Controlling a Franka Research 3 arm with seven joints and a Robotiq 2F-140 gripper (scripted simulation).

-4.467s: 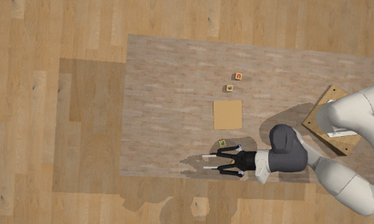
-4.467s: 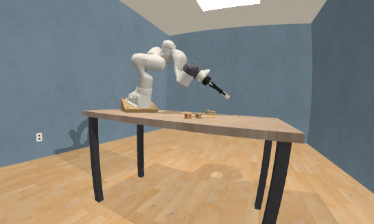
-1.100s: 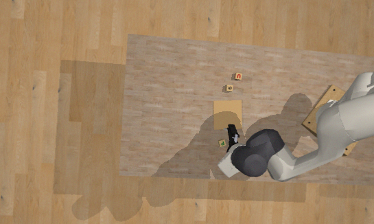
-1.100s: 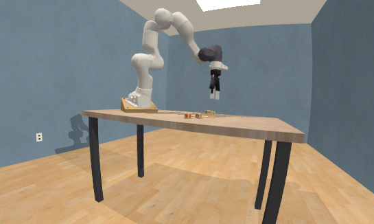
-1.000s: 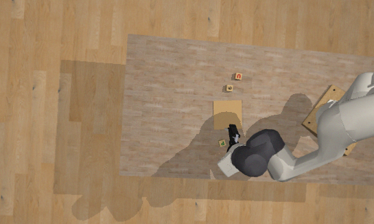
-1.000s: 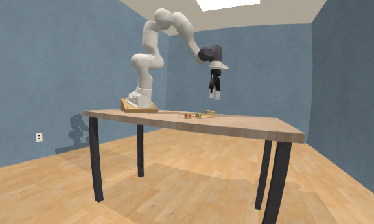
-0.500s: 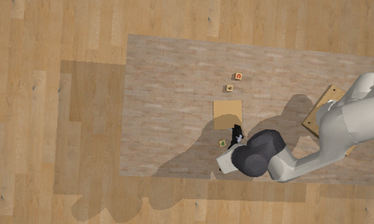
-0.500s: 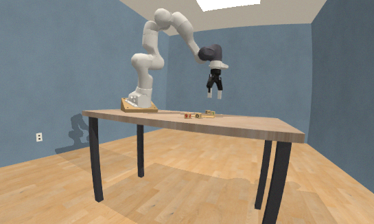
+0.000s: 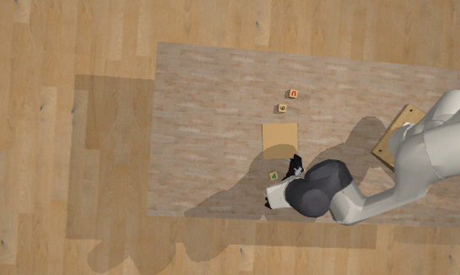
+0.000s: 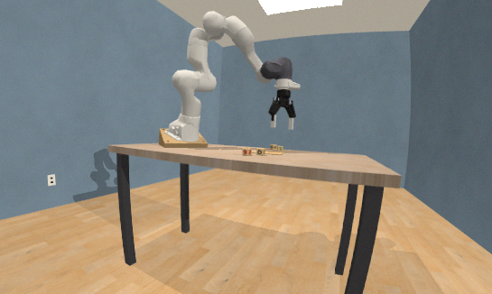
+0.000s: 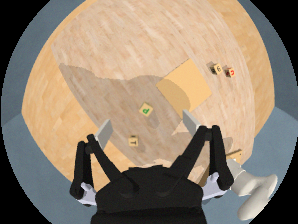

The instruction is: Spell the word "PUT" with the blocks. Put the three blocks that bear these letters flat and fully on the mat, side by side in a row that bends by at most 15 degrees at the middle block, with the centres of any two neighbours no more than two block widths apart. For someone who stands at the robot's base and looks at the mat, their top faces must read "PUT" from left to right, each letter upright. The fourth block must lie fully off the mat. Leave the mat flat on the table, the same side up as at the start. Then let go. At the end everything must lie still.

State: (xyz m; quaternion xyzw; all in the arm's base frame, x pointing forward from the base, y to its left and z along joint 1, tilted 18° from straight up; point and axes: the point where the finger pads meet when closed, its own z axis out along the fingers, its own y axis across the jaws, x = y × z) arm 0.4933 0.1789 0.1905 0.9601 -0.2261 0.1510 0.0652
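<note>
Right now my hand is 1 cm past the green P block, 1 cm to the right of it and 12 cm above it. From my hand the other things lie so: T block: 7 cm behind, 10 cm to the left, 12 cm below; then block marked 6: 3 cm behind, 26 cm to the right, 12 cm below; then tan mat: 3 cm behind, 13 cm to the right, 13 cm below.
</note>
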